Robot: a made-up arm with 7 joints. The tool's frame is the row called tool. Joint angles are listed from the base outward.
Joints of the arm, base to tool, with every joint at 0 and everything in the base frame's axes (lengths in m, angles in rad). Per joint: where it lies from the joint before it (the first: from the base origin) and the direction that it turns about. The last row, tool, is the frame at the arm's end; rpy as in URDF.
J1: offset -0.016 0.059 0.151 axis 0 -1 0
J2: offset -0.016 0.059 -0.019 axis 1 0 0
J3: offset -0.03 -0.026 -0.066 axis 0 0 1
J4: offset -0.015 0.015 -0.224 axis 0 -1 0
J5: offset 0.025 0.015 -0.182 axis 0 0 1
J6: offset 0.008 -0.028 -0.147 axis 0 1 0
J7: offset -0.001 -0.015 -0.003 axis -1 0 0
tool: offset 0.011 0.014 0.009 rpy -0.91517 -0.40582 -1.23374
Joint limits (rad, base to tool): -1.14..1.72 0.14..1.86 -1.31..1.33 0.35..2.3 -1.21..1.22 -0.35..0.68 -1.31..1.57
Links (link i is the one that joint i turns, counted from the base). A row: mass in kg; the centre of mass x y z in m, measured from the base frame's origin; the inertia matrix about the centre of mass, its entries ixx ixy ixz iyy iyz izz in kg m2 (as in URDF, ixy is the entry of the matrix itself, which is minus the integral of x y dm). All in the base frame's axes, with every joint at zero. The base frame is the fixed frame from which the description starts. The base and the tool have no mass.
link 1: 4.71; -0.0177 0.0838 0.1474; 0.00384 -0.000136 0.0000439 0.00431 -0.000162 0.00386
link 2: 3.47; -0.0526 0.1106 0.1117; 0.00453 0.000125 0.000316 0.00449 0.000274 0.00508
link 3: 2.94; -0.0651 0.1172 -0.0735; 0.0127 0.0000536 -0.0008 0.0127 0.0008 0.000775
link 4: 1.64; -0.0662 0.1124 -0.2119; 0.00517 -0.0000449 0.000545 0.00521 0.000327 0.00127
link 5: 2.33; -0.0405 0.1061 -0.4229; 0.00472 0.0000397 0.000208 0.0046 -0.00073 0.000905
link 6: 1.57; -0.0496 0.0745 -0.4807; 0.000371 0 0 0.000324 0 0.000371
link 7: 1.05; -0.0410 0.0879 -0.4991; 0.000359 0 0 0.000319 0 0.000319
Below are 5 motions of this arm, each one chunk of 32 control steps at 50 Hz.
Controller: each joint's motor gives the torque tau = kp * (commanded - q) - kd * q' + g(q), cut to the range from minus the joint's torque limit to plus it. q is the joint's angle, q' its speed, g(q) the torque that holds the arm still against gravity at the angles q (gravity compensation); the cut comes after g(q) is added. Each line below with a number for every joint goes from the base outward.
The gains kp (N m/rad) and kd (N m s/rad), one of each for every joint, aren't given. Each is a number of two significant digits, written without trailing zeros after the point. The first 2 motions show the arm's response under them.
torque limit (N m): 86 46 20 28 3.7 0.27 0.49
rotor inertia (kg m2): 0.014 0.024 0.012 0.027 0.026 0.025 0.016
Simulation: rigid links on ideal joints. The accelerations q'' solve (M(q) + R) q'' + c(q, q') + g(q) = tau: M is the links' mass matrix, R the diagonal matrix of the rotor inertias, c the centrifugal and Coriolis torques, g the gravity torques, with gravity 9.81 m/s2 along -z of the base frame. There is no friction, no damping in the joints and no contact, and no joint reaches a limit. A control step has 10 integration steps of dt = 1/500 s. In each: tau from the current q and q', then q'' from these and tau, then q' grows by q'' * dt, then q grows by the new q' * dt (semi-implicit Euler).
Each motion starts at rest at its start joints. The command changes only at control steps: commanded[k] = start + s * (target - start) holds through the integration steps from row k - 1 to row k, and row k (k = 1, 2, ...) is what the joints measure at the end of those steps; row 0 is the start. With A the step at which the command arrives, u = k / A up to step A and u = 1 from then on. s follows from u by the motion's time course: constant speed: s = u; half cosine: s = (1 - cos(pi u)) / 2; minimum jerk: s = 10 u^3 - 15 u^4 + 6 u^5; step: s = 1 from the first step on.
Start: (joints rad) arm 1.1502 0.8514 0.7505 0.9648 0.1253 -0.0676 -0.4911
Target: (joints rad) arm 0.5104 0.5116 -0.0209 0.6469 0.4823 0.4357 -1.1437
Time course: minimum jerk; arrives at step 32
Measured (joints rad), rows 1 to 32:
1: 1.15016 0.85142 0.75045 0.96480 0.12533 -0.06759 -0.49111
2: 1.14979 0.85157 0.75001 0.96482 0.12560 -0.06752 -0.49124
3: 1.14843 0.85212 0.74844 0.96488 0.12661 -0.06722 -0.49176
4: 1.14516 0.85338 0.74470 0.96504 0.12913 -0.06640 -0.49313
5: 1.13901 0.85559 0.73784 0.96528 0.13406 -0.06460 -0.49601
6: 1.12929 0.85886 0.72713 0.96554 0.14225 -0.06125 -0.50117
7: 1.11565 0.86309 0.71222 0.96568 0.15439 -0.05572 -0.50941
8: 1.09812 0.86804 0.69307 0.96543 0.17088 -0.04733 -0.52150
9: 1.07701 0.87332 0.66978 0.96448 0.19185 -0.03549 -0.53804
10: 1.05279 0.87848 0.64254 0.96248 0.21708 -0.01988 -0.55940
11: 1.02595 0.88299 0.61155 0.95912 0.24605 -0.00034 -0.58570
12: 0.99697 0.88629 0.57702 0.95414 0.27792 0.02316 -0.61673
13: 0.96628 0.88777 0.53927 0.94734 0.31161 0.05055 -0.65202
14: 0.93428 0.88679 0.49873 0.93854 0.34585 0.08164 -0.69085
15: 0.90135 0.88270 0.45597 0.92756 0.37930 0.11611 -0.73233
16: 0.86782 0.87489 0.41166 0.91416 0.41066 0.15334 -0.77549
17: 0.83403 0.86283 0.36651 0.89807 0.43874 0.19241 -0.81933
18: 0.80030 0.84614 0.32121 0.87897 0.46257 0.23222 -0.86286
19: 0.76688 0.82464 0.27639 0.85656 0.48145 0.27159 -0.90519
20: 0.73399 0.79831 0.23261 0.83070 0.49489 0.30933 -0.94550
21: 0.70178 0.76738 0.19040 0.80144 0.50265 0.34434 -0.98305
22: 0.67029 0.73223 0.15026 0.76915 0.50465 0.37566 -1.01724
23: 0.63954 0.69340 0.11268 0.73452 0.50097 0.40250 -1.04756
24: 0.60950 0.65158 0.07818 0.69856 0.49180 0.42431 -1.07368
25: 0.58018 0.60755 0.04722 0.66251 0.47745 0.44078 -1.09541
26: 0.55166 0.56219 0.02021 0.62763 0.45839 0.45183 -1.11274
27: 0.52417 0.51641 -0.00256 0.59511 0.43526 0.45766 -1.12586
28: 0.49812 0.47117 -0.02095 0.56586 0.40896 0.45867 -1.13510
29: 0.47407 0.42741 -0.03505 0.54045 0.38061 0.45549 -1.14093
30: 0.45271 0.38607 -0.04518 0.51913 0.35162 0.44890 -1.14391
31: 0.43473 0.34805 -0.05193 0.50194 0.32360 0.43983 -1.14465
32: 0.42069 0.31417 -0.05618 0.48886 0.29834 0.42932 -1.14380
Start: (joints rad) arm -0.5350 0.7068 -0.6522 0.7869 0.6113 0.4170 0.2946
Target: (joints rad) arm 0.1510 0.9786 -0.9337 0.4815 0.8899 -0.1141 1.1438
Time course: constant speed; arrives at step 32
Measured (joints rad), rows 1 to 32:
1: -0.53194 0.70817 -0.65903 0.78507 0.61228 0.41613 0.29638
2: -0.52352 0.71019 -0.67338 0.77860 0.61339 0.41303 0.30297
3: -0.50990 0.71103 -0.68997 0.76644 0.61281 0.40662 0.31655
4: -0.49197 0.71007 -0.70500 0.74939 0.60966 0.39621 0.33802
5: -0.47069 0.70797 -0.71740 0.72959 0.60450 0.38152 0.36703
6: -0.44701 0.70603 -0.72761 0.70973 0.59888 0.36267 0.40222
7: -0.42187 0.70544 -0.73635 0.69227 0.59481 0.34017 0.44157
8: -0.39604 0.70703 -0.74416 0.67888 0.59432 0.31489 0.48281
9: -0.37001 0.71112 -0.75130 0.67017 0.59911 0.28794 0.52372
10: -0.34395 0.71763 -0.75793 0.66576 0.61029 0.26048 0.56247
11: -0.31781 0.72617 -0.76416 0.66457 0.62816 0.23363 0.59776
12: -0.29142 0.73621 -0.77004 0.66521 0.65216 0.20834 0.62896
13: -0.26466 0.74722 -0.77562 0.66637 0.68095 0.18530 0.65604
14: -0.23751 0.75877 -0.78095 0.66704 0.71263 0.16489 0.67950
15: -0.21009 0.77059 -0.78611 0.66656 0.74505 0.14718 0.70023
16: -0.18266 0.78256 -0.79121 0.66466 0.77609 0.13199 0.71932
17: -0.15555 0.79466 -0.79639 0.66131 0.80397 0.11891 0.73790
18: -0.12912 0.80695 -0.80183 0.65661 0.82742 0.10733 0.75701
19: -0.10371 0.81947 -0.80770 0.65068 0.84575 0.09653 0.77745
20: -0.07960 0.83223 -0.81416 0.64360 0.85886 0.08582 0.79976
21: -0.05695 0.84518 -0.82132 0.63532 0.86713 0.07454 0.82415
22: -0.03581 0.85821 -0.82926 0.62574 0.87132 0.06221 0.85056
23: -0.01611 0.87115 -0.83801 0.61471 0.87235 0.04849 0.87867
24: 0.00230 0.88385 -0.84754 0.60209 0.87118 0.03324 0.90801
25: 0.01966 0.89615 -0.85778 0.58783 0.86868 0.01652 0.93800
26: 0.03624 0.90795 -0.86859 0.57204 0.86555 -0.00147 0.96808
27: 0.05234 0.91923 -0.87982 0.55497 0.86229 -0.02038 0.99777
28: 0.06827 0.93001 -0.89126 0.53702 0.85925 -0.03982 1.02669
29: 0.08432 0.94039 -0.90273 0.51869 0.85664 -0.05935 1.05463
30: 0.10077 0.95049 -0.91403 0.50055 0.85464 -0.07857 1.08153
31: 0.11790 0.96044 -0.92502 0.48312 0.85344 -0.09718 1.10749
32: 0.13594 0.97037 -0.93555 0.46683 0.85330 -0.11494 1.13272
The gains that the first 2 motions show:
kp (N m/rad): 300 91 160 82 11 7 5.7
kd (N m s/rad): 3.7 3.3 3.3 2.1 0.14 0.12 0.13
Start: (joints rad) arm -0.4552 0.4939 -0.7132 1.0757 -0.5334 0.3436 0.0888
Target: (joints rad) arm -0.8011 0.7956 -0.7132 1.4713 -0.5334 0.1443 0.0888
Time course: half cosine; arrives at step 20
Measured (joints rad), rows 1 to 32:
1: -0.45542 0.49398 -0.71303 1.07603 -0.53351 0.34352 0.08884
2: -0.45653 0.49445 -0.71230 1.07779 -0.53402 0.34308 0.08901
3: -0.45955 0.49594 -0.71072 1.08273 -0.53530 0.34179 0.08942
4: -0.46553 0.49922 -0.70835 1.09261 -0.53747 0.33908 0.09011
5: -0.47536 0.50502 -0.70547 1.10877 -0.54028 0.33433 0.09101
6: -0.48964 0.51384 -0.70247 1.13169 -0.54309 0.32702 0.09196
7: -0.50863 0.52586 -0.69973 1.16094 -0.54500 0.31677 0.09272
8: -0.53224 0.54102 -0.69760 1.19529 -0.54505 0.30345 0.09306
9: -0.56005 0.55901 -0.69644 1.23295 -0.54253 0.28714 0.09281
10: -0.59137 0.57941 -0.69656 1.27195 -0.53712 0.26820 0.09189
11: -0.62531 0.60172 -0.69824 1.31032 -0.52902 0.24725 0.09037
12: -0.66078 0.62536 -0.70167 1.34636 -0.51899 0.22506 0.08842
13: -0.69661 0.64975 -0.70687 1.37873 -0.50821 0.20257 0.08634
14: -0.73157 0.67426 -0.71370 1.40650 -0.49815 0.18076 0.08447
15: -0.76443 0.69828 -0.72180 1.42914 -0.49028 0.16060 0.08314
16: -0.79403 0.72120 -0.73066 1.44648 -0.48582 0.14297 0.08260
17: -0.81932 0.74246 -0.73962 1.45861 -0.48557 0.12859 0.08300
18: -0.83943 0.76157 -0.74796 1.46575 -0.48969 0.11784 0.08433
19: -0.85367 0.77809 -0.75503 1.46820 -0.49772 0.11083 0.08646
20: -0.86157 0.79163 -0.76026 1.46620 -0.50865 0.10761 0.08914
21: -0.86313 0.80188 -0.76295 1.46015 -0.52126 0.10820 0.09205
22: -0.85912 0.80878 -0.76221 1.45092 -0.53450 0.11252 0.09493
23: -0.85074 0.81267 -0.75758 1.43993 -0.54765 0.11994 0.09755
24: -0.83929 0.81441 -0.74942 1.42895 -0.56027 0.12939 0.09968
25: -0.82602 0.81504 -0.73875 1.41980 -0.57195 0.13971 0.10111
26: -0.81216 0.81563 -0.72682 1.41404 -0.58224 0.14972 0.10171
27: -0.79889 0.81695 -0.71473 1.41273 -0.59051 0.15840 0.10137
28: -0.78723 0.81944 -0.70334 1.41625 -0.59599 0.16493 0.10007
29: -0.77795 0.82316 -0.69326 1.42429 -0.59790 0.16880 0.09784
30: -0.77151 0.82784 -0.68495 1.43595 -0.59561 0.16983 0.09478
31: -0.76802 0.83296 -0.67874 1.44987 -0.58881 0.16816 0.09107
32: -0.76729 0.83789 -0.67486 1.46451 -0.57765 0.16418 0.08697

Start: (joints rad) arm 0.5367 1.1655 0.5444 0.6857 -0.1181 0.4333 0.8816
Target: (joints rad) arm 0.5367 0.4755 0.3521 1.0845 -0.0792 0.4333 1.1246
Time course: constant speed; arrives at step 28
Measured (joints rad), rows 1 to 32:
1: 0.53624 1.16514 0.54408 0.68675 -0.11856 0.43332 0.88203
2: 0.53512 1.16375 0.54301 0.69022 -0.12004 0.43339 0.88356
3: 0.53387 1.16071 0.54097 0.69679 -0.12268 0.43352 0.88670
4: 0.53315 1.15544 0.53790 0.70670 -0.12608 0.43372 0.89173
5: 0.53334 1.14752 0.53385 0.71992 -0.12945 0.43394 0.89869
6: 0.53443 1.13663 0.52885 0.73624 -0.13170 0.43412 0.90741
7: 0.53613 1.12262 0.52298 0.75527 -0.13169 0.43420 0.91756
8: 0.53812 1.10544 0.51631 0.77641 -0.12851 0.43410 0.92872
9: 0.54016 1.08512 0.50892 0.79888 -0.12167 0.43379 0.94045
10: 0.54211 1.06178 0.50092 0.82184 -0.11123 0.43325 0.95234
11: 0.54390 1.03556 0.49244 0.84446 -0.09786 0.43249 0.96406
12: 0.54546 1.00670 0.48358 0.86603 -0.08276 0.43158 0.97538
13: 0.54675 0.97545 0.47448 0.88595 -0.06749 0.43058 0.98617
14: 0.54768 0.94215 0.46522 0.90384 -0.05378 0.42959 0.99639
15: 0.54818 0.90717 0.45587 0.91945 -0.04325 0.42871 1.00608
16: 0.54821 0.87089 0.44650 0.93271 -0.03724 0.42802 1.01532
17: 0.54771 0.83371 0.43714 0.94369 -0.03655 0.42760 1.02423
18: 0.54668 0.79601 0.42783 0.95257 -0.04142 0.42750 1.03293
19: 0.54511 0.75812 0.41859 0.95965 -0.05142 0.42774 1.04151
20: 0.54304 0.72034 0.40944 0.96529 -0.06559 0.42831 1.05009
21: 0.54049 0.68292 0.40043 0.96994 -0.08253 0.42918 1.05872
22: 0.53755 0.64607 0.39158 0.97403 -0.10064 0.43027 1.06747
23: 0.53429 0.60994 0.38293 0.97804 -0.11825 0.43152 1.07636
24: 0.53083 0.57470 0.37450 0.98240 -0.13388 0.43284 1.08539
25: 0.52729 0.54046 0.36629 0.98752 -0.14635 0.43415 1.09457
26: 0.52384 0.50735 0.35829 0.99375 -0.15492 0.43536 1.10387
27: 0.52064 0.47545 0.35048 1.00137 -0.15931 0.43641 1.11324
28: 0.51789 0.44485 0.34283 1.01060 -0.15969 0.43726 1.12264
29: 0.51609 0.41601 0.33549 1.02056 -0.15599 0.43787 1.13159
30: 0.51576 0.38970 0.32871 1.02996 -0.14834 0.43823 1.13934
31: 0.51705 0.36662 0.32265 1.03815 -0.13751 0.43833 1.14537
32: 0.51980 0.34736 0.31743 1.04507 -0.12482 0.43819 1.14938

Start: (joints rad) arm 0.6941 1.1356 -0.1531 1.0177 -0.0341 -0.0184 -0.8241
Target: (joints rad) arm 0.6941 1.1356 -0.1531 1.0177 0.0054 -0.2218 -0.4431
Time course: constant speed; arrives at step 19
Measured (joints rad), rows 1 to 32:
1: 0.69409 1.13560 -0.15310 1.01769 -0.03393 -0.01902 -0.82266
2: 0.69405 1.13561 -0.15309 1.01767 -0.03332 -0.02125 -0.81763
3: 0.69399 1.13562 -0.15310 1.01763 -0.03210 -0.02583 -0.80762
4: 0.69392 1.13564 -0.15312 1.01754 -0.03021 -0.03318 -0.79209
5: 0.69387 1.13565 -0.15314 1.01743 -0.02770 -0.04340 -0.77127
6: 0.69383 1.13566 -0.15316 1.01729 -0.02472 -0.05628 -0.74603
7: 0.69383 1.13565 -0.15318 1.01714 -0.02145 -0.07135 -0.71769
8: 0.69385 1.13564 -0.15318 1.01701 -0.01812 -0.08796 -0.68775
9: 0.69390 1.13563 -0.15317 1.01693 -0.01491 -0.10536 -0.65770
10: 0.69397 1.13561 -0.15316 1.01691 -0.01199 -0.12278 -0.62884
11: 0.69405 1.13561 -0.15313 1.01696 -0.00945 -0.13953 -0.60210
12: 0.69412 1.13561 -0.15310 1.01709 -0.00730 -0.15505 -0.57803
13: 0.69417 1.13562 -0.15308 1.01728 -0.00549 -0.16894 -0.55675
14: 0.69421 1.13564 -0.15306 1.01751 -0.00394 -0.18103 -0.53801
15: 0.69424 1.13566 -0.15304 1.01774 -0.00251 -0.19134 -0.52126
16: 0.69425 1.13568 -0.15303 1.01796 -0.00107 -0.20006 -0.50579
17: 0.69425 1.13570 -0.15302 1.01814 0.00049 -0.20755 -0.49084
18: 0.69424 1.13572 -0.15302 1.01826 0.00224 -0.21425 -0.47568
19: 0.69423 1.13573 -0.15302 1.01831 0.00423 -0.22064 -0.45971
20: 0.69422 1.13573 -0.15302 1.01831 0.00627 -0.22659 -0.44397
21: 0.69423 1.13572 -0.15304 1.01828 0.00804 -0.23150 -0.43044
22: 0.69426 1.13569 -0.15305 1.01825 0.00930 -0.23497 -0.42050
23: 0.69429 1.13566 -0.15306 1.01825 0.00991 -0.23676 -0.41490
24: 0.69433 1.13561 -0.15305 1.01828 0.00985 -0.23684 -0.41372
25: 0.69435 1.13557 -0.15305 1.01833 0.00921 -0.23535 -0.41644
26: 0.69435 1.13552 -0.15304 1.01839 0.00813 -0.23259 -0.42216
27: 0.69432 1.13549 -0.15304 1.01844 0.00684 -0.22897 -0.42970
28: 0.69428 1.13547 -0.15305 1.01845 0.00554 -0.22493 -0.43784
29: 0.69422 1.13545 -0.15307 1.01840 0.00442 -0.22093 -0.44545
30: 0.69415 1.13545 -0.15310 1.01830 0.00362 -0.21738 -0.45164
31: 0.69408 1.13544 -0.15312 1.01812 0.00320 -0.21461 -0.45583
32: 0.69401 1.13544 -0.15315 1.01790 0.00316 -0.21283 -0.45779

